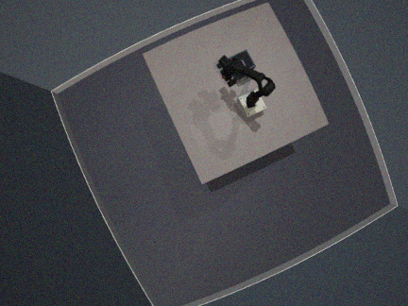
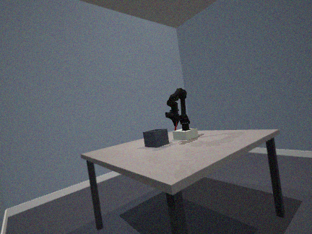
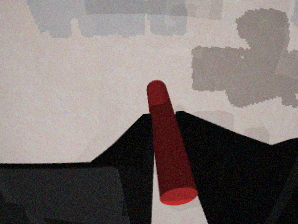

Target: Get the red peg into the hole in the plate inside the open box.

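My gripper tip is 100 mm short of the pale plate, 190 mm to the left of it and 110 mm above it. Also, from my gripper tip: red peg: 10 mm above.
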